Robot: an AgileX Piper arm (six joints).
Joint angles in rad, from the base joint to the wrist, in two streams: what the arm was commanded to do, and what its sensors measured. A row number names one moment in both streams.
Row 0, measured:
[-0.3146, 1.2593, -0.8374, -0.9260, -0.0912, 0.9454]
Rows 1 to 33, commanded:
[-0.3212, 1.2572, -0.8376, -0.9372, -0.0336, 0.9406]
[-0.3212, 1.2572, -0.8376, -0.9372, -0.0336, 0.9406]
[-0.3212, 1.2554, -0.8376, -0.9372, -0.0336, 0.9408]
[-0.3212, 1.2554, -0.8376, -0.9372, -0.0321, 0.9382]
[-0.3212, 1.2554, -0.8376, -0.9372, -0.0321, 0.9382]
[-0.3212, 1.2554, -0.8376, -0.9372, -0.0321, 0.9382]
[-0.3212, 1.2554, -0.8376, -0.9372, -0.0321, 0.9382]
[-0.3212, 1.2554, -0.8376, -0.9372, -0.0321, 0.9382]
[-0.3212, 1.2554, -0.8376, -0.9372, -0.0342, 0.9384]
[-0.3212, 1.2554, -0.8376, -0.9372, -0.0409, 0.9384]
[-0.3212, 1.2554, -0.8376, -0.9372, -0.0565, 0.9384]
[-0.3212, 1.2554, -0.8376, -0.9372, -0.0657, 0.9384]
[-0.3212, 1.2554, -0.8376, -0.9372, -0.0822, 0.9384]
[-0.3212, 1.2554, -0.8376, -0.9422, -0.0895, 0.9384]
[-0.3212, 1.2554, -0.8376, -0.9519, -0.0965, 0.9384]
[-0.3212, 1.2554, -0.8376, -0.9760, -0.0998, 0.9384]
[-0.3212, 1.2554, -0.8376, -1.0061, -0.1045, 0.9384]
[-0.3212, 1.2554, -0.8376, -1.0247, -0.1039, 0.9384]
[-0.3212, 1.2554, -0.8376, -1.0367, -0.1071, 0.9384]
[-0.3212, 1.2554, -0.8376, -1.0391, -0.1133, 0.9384]
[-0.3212, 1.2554, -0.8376, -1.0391, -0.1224, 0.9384]
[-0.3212, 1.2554, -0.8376, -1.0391, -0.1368, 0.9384]
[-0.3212, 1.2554, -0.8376, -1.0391, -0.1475, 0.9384]
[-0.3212, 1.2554, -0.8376, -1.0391, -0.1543, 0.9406]
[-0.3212, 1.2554, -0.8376, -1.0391, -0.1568, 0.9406]
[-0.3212, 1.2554, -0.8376, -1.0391, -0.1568, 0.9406]
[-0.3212, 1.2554, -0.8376, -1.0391, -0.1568, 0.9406]
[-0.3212, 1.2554, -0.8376, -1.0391, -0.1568, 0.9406]
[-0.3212, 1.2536, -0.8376, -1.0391, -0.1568, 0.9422]
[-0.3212, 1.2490, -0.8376, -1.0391, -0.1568, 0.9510]
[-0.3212, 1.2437, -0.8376, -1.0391, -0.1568, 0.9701]
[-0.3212, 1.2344, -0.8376, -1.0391, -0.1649, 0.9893]
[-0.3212, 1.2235, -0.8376, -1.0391, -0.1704, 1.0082]
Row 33, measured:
[-0.3146, 1.2593, -0.8374, -1.0063, -0.1475, 0.9564]
